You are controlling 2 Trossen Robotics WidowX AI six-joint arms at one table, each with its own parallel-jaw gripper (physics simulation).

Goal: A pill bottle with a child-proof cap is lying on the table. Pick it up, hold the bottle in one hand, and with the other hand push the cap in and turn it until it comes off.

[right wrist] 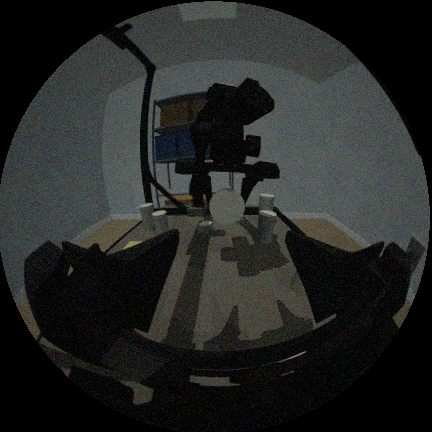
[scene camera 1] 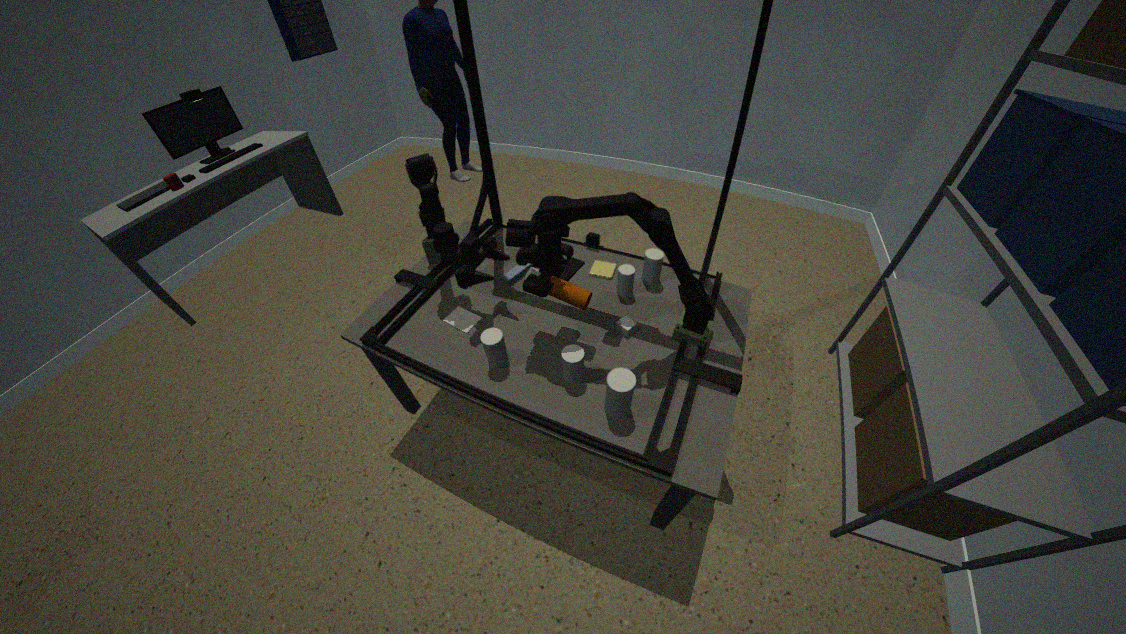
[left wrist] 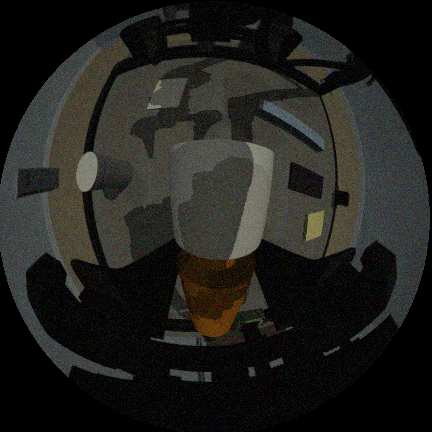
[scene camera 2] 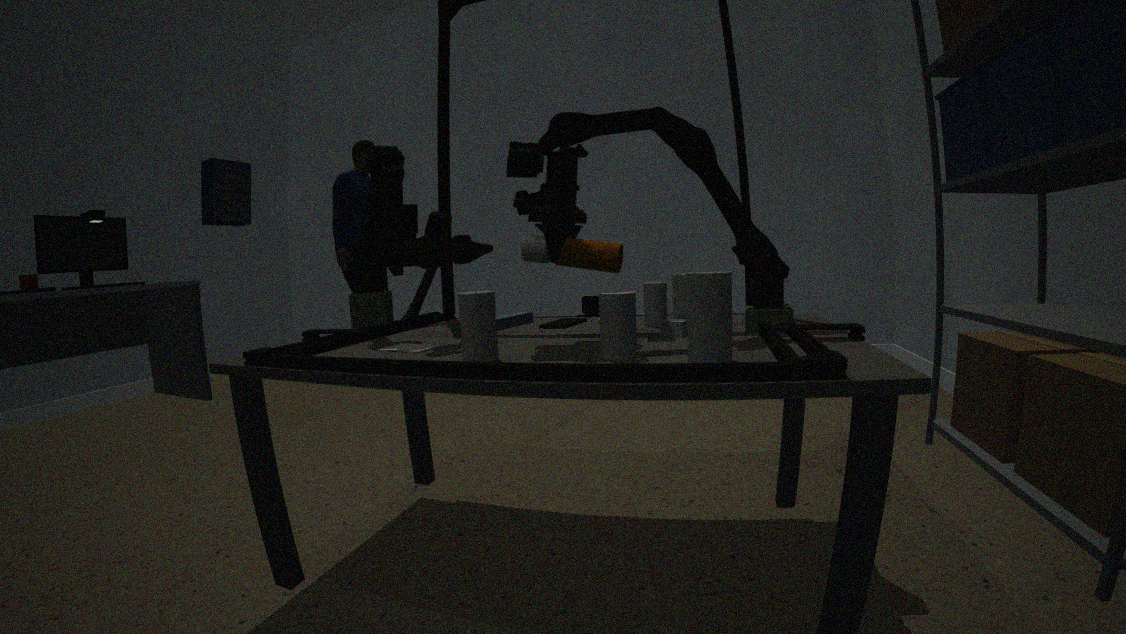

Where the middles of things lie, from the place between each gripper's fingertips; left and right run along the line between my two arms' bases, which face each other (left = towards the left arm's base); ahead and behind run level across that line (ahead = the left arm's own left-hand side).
I see the white cap (right wrist: 226, 206) 1 cm behind my right hand, 11 cm to the left of it and 1 cm below it. From my right hand the other things lie so: pale card (left wrist: 167, 93) 9 cm ahead, 13 cm to the right, 18 cm below; then flat blue-grey box (left wrist: 264, 108) 22 cm behind, 7 cm to the right, 17 cm below; then orange pill bottle (scene camera 1: 570, 293) 1 cm behind, 18 cm to the left, 2 cm below.
My left gripper is now 30 mm to the right of the orange pill bottle and 10 mm below it. Also, from my left hand: pale card 100 mm ahead, 280 mm to the right, 150 mm below; white cap 40 mm to the right, 30 mm above; black flat card (left wrist: 301, 179) 260 mm behind, 80 mm to the right, 150 mm below.
